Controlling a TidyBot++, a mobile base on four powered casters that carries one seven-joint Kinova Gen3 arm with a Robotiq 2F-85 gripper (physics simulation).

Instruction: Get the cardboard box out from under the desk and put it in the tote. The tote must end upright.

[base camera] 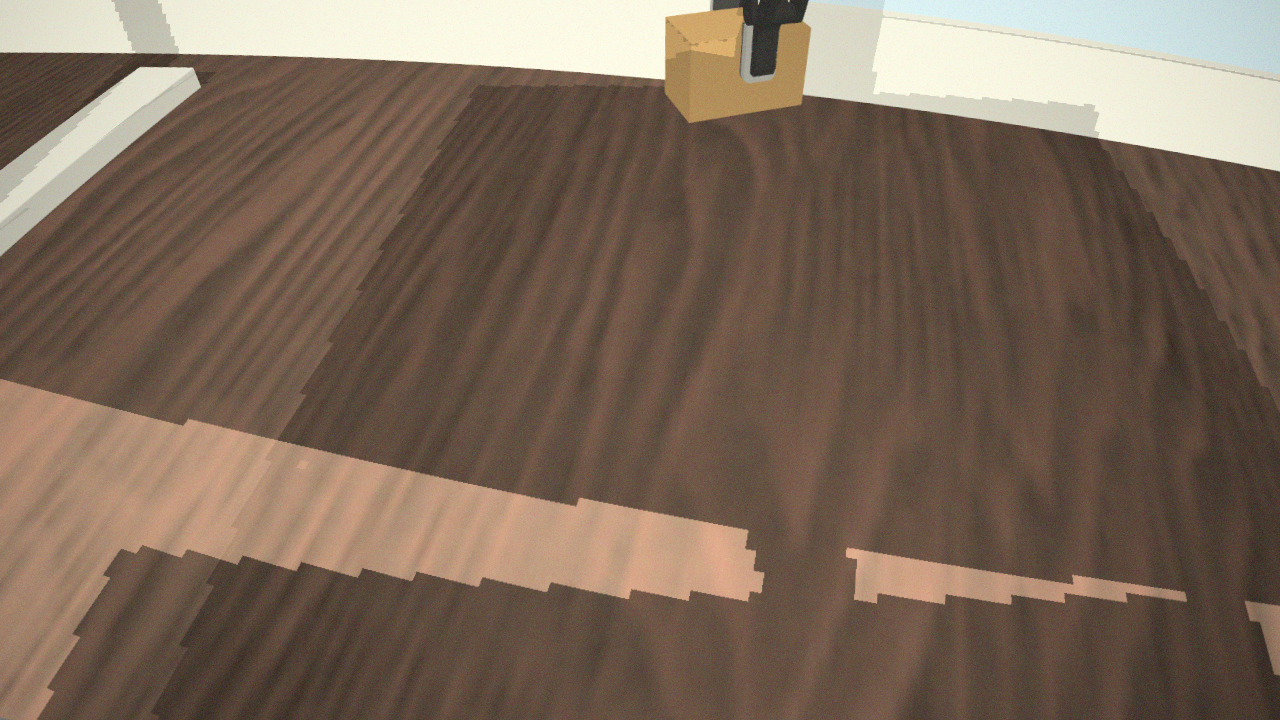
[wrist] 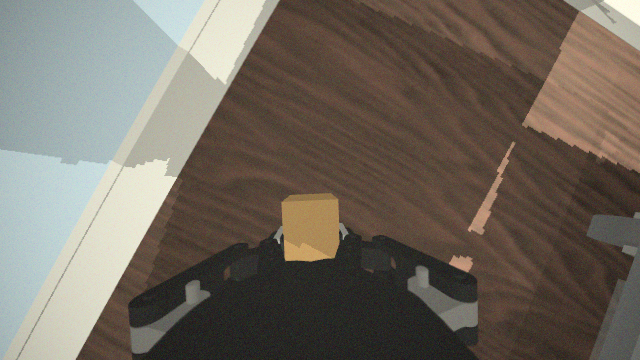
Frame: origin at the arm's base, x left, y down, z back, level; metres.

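Seen in the pictures: gripper, fingertip midpoint: [base camera: 740, 63] [wrist: 312, 234].
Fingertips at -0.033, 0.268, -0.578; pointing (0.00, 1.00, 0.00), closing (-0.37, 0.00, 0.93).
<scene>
A point is followed by its place in that frame, as x, y, z.
The cardboard box [base camera: 716, 85] @(-0.017, 0.269, -0.548) [wrist: 311, 222] @(-0.051, 0.239, -0.585), a small tan block, is held up off the floor, at the top of the base camera view and at the lower centre of the wrist view. My gripper [base camera: 750, 59] @(-0.033, 0.268, -0.578) [wrist: 312, 234] @(-0.033, 0.268, -0.578) is shut on it, with one finger pad on each side. In the base camera view the near finger lies across the box's front face and the far finger is mostly hidden behind the box. The tote and the desk cannot be made out in either view.
A white wall base [base camera: 358, 31] @(0.361, 0.363, -0.876) [wrist: 145, 175] @(-0.011, 0.341, -0.811) runs behind the box, with a pale blue wall [base camera: 1163, 31] @(-0.426, 0.288, -0.752) [wrist: 45, 210] @(0.034, 0.277, -0.832) above it. A long white bar [base camera: 98, 134] lies on the dark wood floor [base camera: 671, 313] @(0.008, 0.397, -0.472) [wrist: 350, 125] @(-0.192, 0.396, -0.565) at the left. Grey parts [wrist: 617, 320] show at the wrist view's right edge.
</scene>
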